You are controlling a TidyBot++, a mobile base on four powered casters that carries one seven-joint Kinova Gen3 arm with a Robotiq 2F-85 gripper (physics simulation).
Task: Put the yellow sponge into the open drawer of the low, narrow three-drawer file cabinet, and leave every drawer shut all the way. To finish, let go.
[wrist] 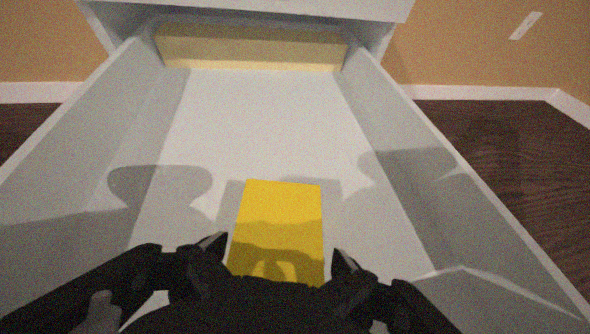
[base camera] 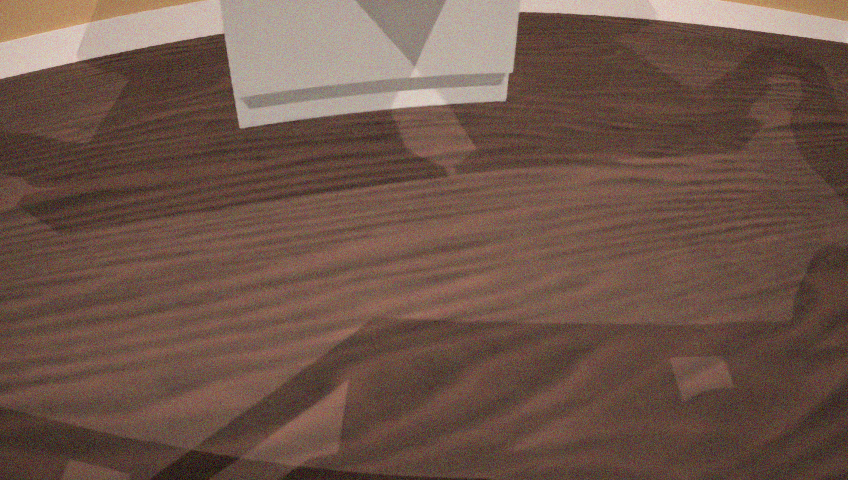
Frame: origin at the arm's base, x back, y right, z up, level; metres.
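Seen in the pictures: gripper, fingertip midpoint: [wrist: 279, 252].
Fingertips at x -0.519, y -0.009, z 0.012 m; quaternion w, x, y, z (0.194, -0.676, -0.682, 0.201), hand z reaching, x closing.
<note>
Pixels of each thing's top centre, then the offset from my fingertips to it. "*": a spot on its surface instead. Level surfaces: height alone.
- yellow sponge, middle of its top: [wrist: 277, 244] dx +0.001, dy -0.002, dz +0.027 m
- cream panel, surface spot: [wrist: 255, 47] * dx -0.321, dy -0.101, dz +0.021 m
- Dark wood floor, its level: dz -0.409 m
The yellow sponge [wrist: 280, 215] is inside the open drawer [wrist: 390, 115] in the wrist view, low between the two side walls. Its near end is hidden by the gripper body. My gripper [wrist: 279, 252] is open and empty, inside the drawer, with one finger on each side of the sponge and a gap to each. The pale grey cabinet [wrist: 250, 10] [base camera: 297, 53] stands at the far end of the drawer in the wrist view and at the top of the base view, where its upper part is cut off. The sponge and gripper do not show in the base view.
A cream panel [wrist: 255, 47] closes the drawer's far end. An orange wall [wrist: 480, 50] with a white skirting board [wrist: 450, 93] [base camera: 148, 26] stands behind the cabinet. Dark wood floor [base camera: 416, 249] [wrist: 500, 145] with shadows lies around it.
</note>
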